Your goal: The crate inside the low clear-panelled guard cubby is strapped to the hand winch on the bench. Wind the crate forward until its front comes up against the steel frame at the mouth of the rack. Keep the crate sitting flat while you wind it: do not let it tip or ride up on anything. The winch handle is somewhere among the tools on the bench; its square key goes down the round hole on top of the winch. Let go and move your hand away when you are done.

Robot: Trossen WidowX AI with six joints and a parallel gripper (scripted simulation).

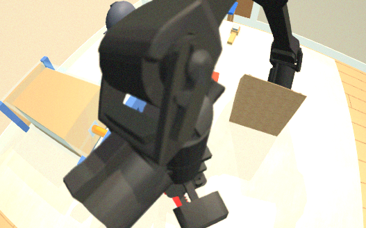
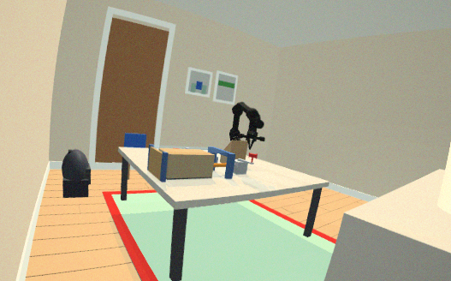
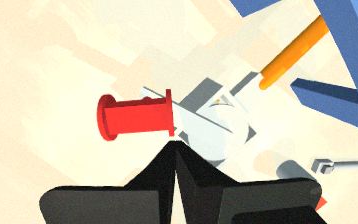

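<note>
My gripper tip is now 1 cm past the red spool-shaped grip, 3 cm to the right of it and 5 cm above it. From my gripper tip the other things lie so: grey winch: 8 cm to the right, 15 cm below; winch handle: 1 cm to the right, 8 cm below; blue steel frame: 17 cm ahead, 8 cm to the right, 8 cm below.
</note>
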